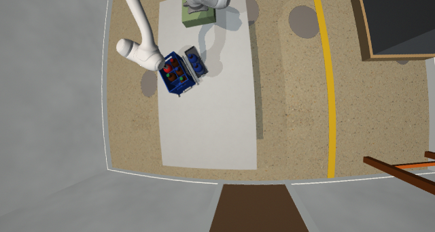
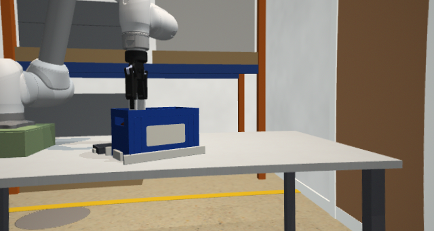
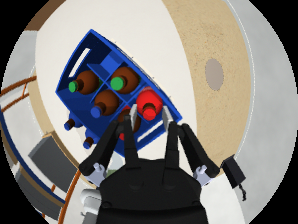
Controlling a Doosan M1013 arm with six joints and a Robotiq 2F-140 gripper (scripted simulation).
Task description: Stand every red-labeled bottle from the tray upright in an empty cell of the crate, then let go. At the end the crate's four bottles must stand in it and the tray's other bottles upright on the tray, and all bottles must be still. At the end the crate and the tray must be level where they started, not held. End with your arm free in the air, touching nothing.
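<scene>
My hand is 9 cm above the red-labeled bottle. Round my hand: blue crate (5 cm ahead, 8 cm to the left, 9 cm below).
</scene>
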